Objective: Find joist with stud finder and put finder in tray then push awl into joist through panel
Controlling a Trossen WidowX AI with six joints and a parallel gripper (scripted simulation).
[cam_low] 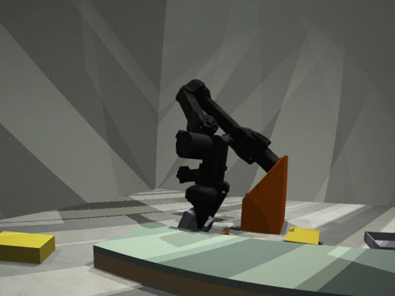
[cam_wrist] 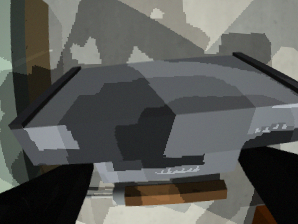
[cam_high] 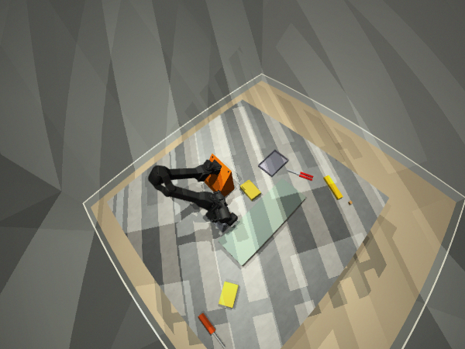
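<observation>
Right now my gripper tip is 5 cm to the right of the awl, 3 cm above it and 2 cm short of it. Also, from my gripper tip: stud finder 2 cm behind, 1 cm to the right, 1 cm below; then yellow bar 61 cm to the left, 33 cm ahead, 2 cm below; then dark-rimmed tray 47 cm to the left, 5 cm behind, 2 cm below.
</observation>
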